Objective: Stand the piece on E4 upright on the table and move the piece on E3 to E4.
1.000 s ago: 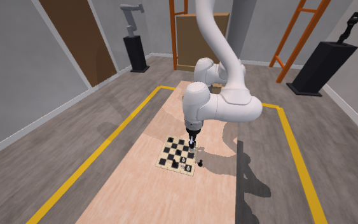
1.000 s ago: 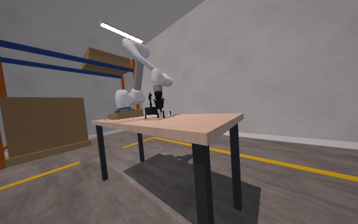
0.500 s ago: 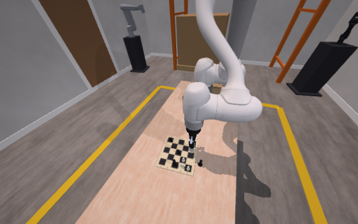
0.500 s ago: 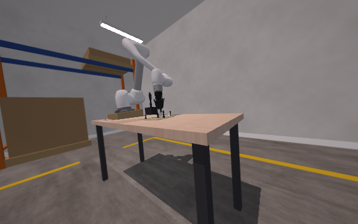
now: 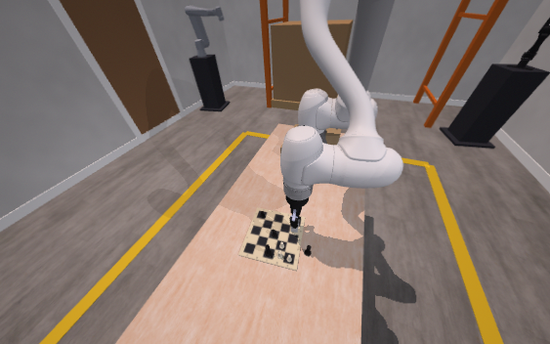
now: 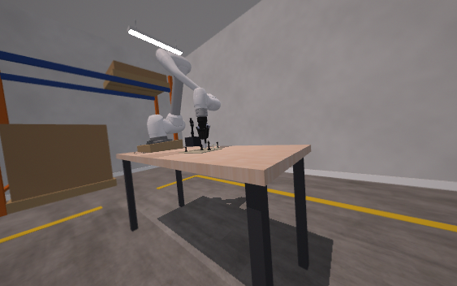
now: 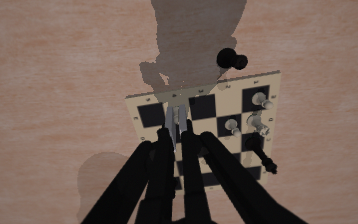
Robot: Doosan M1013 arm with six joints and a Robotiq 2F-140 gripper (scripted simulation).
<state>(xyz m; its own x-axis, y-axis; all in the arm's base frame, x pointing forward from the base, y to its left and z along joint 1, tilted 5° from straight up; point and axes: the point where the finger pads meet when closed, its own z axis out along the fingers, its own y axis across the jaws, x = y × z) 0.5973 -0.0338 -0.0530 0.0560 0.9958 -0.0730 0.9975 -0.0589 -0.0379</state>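
Right now the chessboard is 3 cm ahead of my hand, 8 cm to the right of it and 4 cm below it. Also, from my hand: pale piece: 11 cm ahead, 4 cm to the right, 2 cm below.
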